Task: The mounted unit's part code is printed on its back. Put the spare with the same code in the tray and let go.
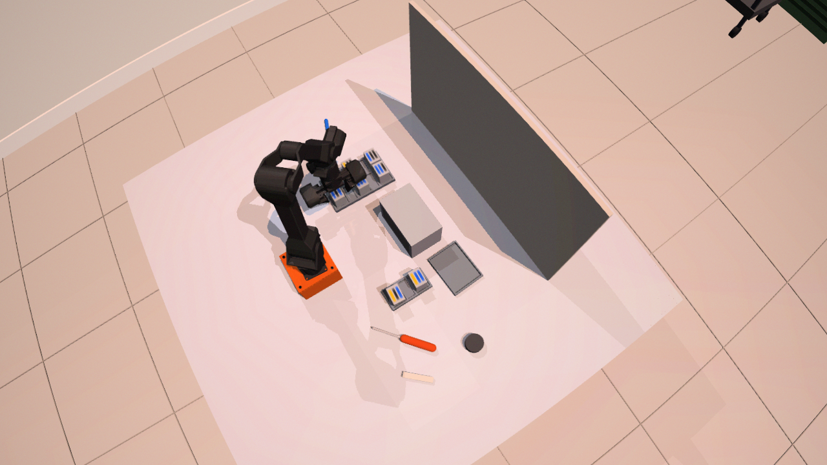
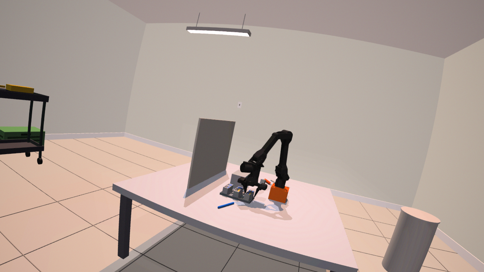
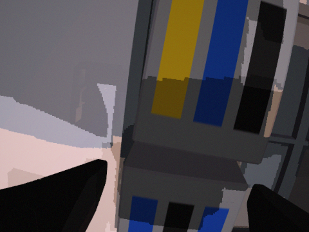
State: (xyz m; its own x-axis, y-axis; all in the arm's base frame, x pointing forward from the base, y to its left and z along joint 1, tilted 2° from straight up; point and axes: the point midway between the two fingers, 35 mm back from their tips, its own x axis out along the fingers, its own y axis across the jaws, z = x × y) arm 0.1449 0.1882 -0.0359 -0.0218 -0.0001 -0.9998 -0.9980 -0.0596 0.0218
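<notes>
The grey spare block lies 2 cm above my gripper tip. From my gripper tip the other things lie so: grey mounted unit (15 cm ahead, 17 cm to the right, 3 cm above); then blue pen (6 cm ahead, 22 cm to the left, 1 cm below); then dark flat tray (20 cm ahead, 35 cm to the right, 2 cm below).
</notes>
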